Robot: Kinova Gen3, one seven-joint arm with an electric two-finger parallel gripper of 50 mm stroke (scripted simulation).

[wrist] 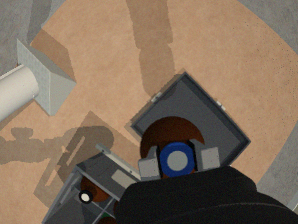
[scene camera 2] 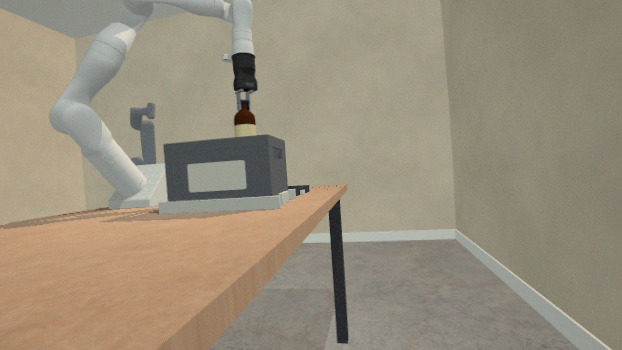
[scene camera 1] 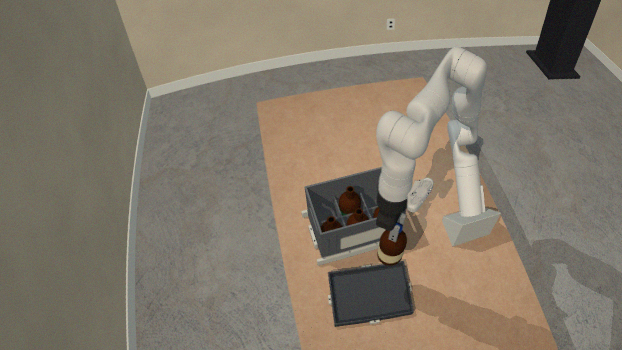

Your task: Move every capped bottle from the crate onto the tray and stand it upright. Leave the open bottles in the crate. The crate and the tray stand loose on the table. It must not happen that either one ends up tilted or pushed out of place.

Labels:
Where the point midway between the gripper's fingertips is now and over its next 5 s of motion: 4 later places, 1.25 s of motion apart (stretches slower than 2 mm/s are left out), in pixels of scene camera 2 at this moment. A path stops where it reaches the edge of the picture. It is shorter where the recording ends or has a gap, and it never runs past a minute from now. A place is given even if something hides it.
My gripper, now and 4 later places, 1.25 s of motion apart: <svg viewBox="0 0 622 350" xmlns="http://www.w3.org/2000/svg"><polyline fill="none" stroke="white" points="244,110 248,112 250,122 251,137 252,151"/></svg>

